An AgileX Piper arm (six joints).
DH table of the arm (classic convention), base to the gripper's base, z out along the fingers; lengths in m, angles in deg. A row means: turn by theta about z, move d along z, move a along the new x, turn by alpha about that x. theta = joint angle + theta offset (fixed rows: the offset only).
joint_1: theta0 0; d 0.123; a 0; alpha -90
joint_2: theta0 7.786; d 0; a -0.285; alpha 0
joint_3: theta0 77.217; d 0; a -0.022; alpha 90
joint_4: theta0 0; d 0.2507; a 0; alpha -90
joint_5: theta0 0; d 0; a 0; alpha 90
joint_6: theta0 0; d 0.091; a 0; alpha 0
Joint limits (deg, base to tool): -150..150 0..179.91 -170..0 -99.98..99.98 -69.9..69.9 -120..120
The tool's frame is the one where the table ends.
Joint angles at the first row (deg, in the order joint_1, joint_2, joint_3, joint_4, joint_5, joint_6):
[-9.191 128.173 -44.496 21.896 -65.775 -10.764]
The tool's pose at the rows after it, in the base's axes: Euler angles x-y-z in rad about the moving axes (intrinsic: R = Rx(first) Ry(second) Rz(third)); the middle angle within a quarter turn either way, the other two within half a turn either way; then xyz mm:
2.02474 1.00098 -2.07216 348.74 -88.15 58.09
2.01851 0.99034 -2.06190 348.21 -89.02 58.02
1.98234 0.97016 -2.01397 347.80 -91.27 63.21
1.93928 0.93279 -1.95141 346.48 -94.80 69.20
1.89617 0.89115 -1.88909 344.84 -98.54 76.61
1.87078 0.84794 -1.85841 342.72 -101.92 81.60
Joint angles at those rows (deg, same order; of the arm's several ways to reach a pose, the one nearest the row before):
[-9.191 128.174 -44.497 22.170 -65.774 -10.764]
[-9.192 128.172 -44.497 22.871 -65.774 -10.764]
[-9.192 127.309 -44.496 24.594 -65.774 -10.763]
[-9.192 126.286 -44.498 27.435 -65.774 -10.763]
[-9.191 125.010 -44.496 30.559 -65.774 -10.992]
[-9.191 124.084 -44.497 33.589 -65.670 -12.041]

